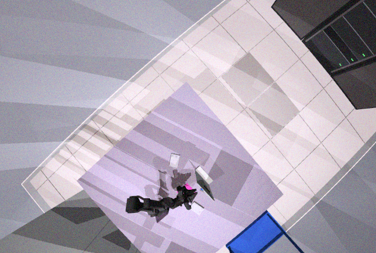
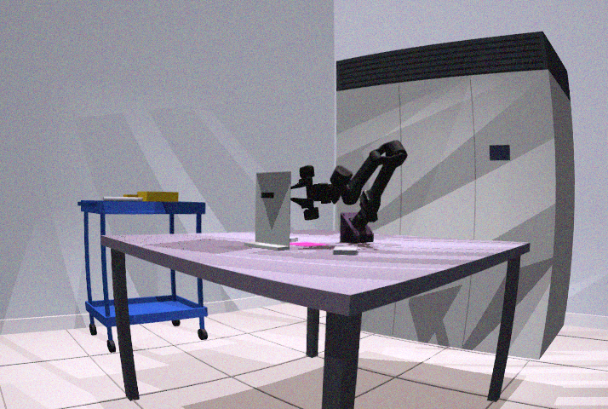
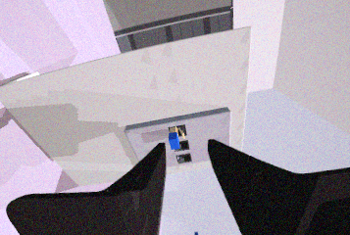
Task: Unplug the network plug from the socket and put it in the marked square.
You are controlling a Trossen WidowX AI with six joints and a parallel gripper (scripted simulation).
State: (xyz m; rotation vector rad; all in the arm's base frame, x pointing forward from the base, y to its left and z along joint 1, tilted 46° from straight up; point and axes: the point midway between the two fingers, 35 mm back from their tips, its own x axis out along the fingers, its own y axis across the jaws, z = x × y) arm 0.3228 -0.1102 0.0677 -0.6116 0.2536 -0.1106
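Now: the network plug 4 cm ahead of my gripper tip, 2 cm to the right of it and 1 cm below it. The rest, counted from my gripper tip: pink marked square 13 cm behind, 3 cm to the right, 18 cm below; grey panel 6 cm ahead, 3 cm to the right, 7 cm below.
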